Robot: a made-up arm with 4 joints.
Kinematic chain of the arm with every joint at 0, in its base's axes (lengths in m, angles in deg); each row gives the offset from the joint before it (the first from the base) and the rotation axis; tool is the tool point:
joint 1: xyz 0 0 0.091 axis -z
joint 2: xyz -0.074 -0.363 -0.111 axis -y
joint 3: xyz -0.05 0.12 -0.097 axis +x
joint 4: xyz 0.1 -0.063 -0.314 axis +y
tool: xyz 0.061 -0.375 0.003
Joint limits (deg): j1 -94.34..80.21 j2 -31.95..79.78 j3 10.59..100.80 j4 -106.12..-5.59
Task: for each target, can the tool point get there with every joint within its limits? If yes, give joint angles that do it. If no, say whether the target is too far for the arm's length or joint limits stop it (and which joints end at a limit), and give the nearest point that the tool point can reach.
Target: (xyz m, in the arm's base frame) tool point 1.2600 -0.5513 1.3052
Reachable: no: too far | nearest point 0.6818 -0.2983 0.0040 | short by 1.446 m
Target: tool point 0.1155 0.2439 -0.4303
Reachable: yes | joints -51.64 28.24 92.76 -27.62
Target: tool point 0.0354 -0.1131 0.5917
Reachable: no: joint limits stop it (at a limit: joint 1, joint 2, joint 3, joint 4) | nearest point 0.2061 -0.3787 0.0053 | short by 0.666 m
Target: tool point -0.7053 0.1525 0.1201
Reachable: no: joint limits stop it (at a limit: joint 2, joint 3, joint 4) | nearest point -0.6689 0.1446 -0.4003 | short by 0.522 m
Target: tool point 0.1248 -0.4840 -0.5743
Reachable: yes | joints -30.45 -15.60 31.12 -49.09
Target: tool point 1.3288 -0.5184 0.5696
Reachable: no: too far | nearest point 0.6933 -0.2705 0.0040 | short by 0.886 m
